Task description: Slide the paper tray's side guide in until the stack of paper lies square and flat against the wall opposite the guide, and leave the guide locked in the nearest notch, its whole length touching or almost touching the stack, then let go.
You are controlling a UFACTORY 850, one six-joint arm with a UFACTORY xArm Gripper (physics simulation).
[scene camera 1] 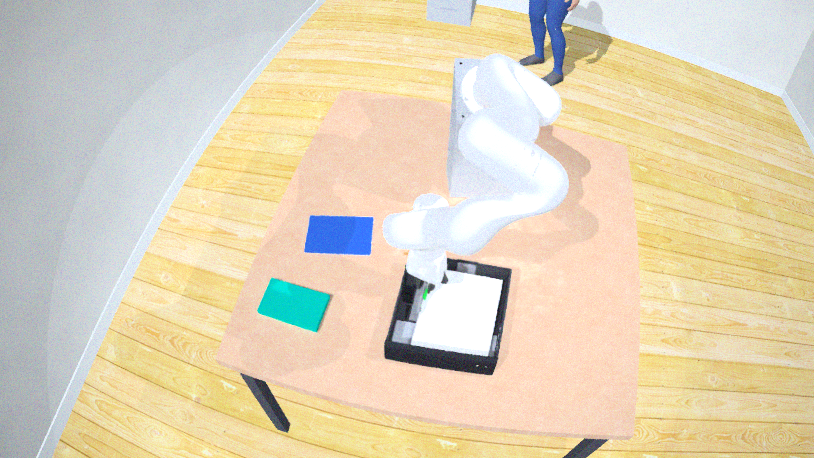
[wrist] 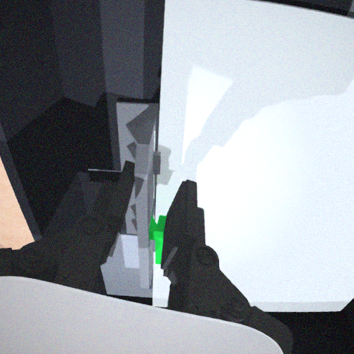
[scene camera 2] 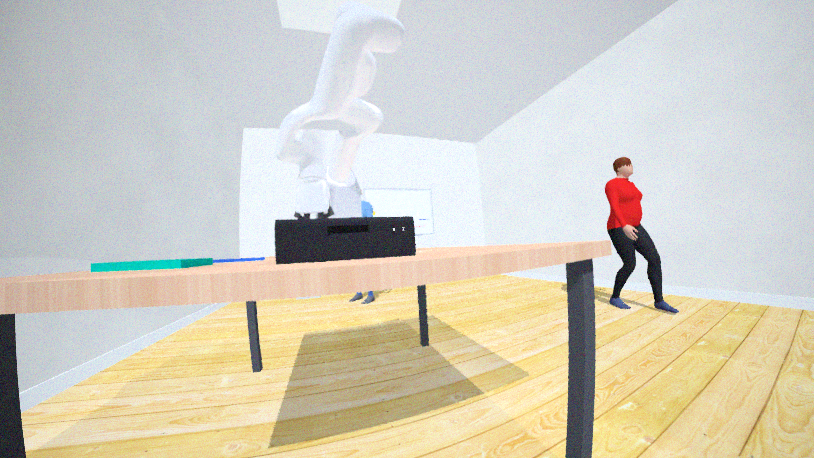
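Note:
The black paper tray [scene camera 1: 441, 364] [scene camera 2: 341, 244] stands on the table. A white paper stack [scene camera 1: 463, 316] [wrist: 270, 200] lies in it, with a narrow dark strip between the stack and the right wall in scene camera 1. The grey side guide [scene camera 1: 417, 308] [wrist: 143, 200] stands upright along the stack's left edge, touching or almost touching it. Its green part [scene camera 1: 425, 294] [wrist: 158, 240] lies between the fingers, against the right finger. My gripper [scene camera 1: 428, 289] [wrist: 153, 190] is shut on the side guide. Its fingertips are hidden behind the tray wall in scene camera 2. Notch engagement cannot be seen.
A blue flat sheet [scene camera 1: 339, 234] and a teal slab [scene camera 1: 294, 304] [scene camera 2: 136, 266] lie on the table [scene camera 1: 540, 398] left of the tray. The arm's base stands behind the tray. A person in red [scene camera 2: 624, 199] is on the floor at the right.

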